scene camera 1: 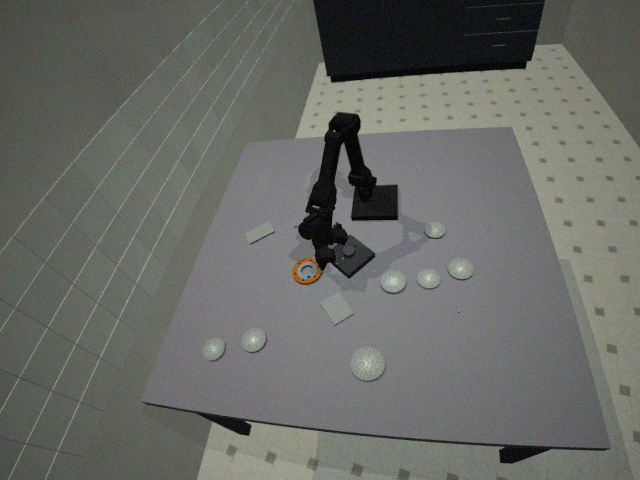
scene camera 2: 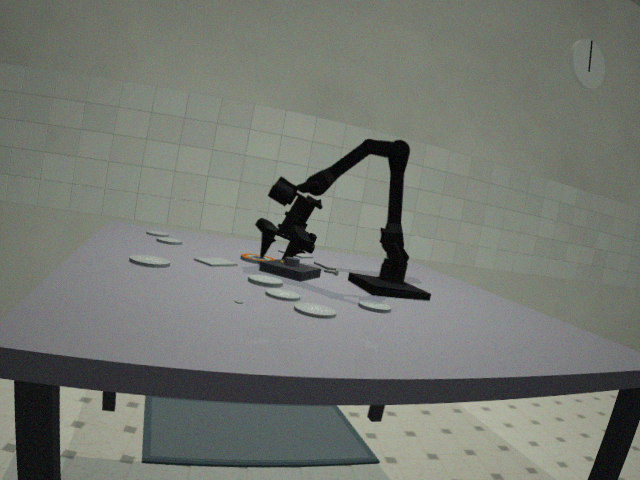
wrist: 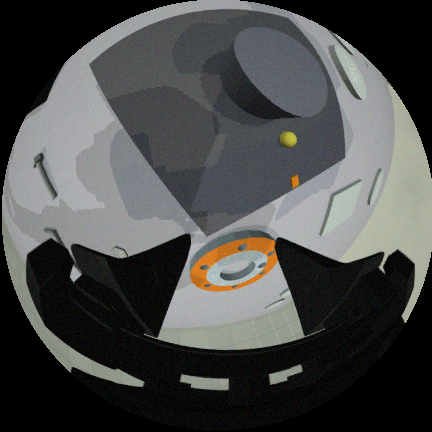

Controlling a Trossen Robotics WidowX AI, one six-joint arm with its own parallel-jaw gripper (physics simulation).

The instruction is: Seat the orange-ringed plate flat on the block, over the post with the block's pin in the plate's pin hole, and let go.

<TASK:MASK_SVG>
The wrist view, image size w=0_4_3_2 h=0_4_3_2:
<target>gripper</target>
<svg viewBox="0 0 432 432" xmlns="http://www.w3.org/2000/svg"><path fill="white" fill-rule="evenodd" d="M26 254L26 284L44 325L60 340L89 359L114 370L118 368L144 382L143 386L116 383L73 366L70 373L104 399L131 413L163 424L198 430L237 430L268 425L302 414L333 398L359 379L394 341L405 324L401 314L414 286L414 263L398 249L387 256L382 266L383 272L378 268L384 256L383 251L354 261L340 262L285 238L276 237L274 250L305 337L258 348L208 349L156 339L187 260L191 244L189 233L123 258L73 243L70 246L71 252L82 273L74 281L69 277L73 261L68 249L51 237ZM180 377L181 374L228 378L228 390L190 387L191 383L181 382ZM301 364L301 372L287 376L285 381L269 383L270 373Z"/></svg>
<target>plate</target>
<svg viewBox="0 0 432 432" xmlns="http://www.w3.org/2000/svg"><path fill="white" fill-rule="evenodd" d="M274 238L264 231L251 229L234 231L216 237L196 251L190 260L189 276L191 282L204 290L225 291L240 288L264 276L277 262ZM251 260L249 265L234 273L220 272L225 266L233 262Z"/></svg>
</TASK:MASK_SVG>
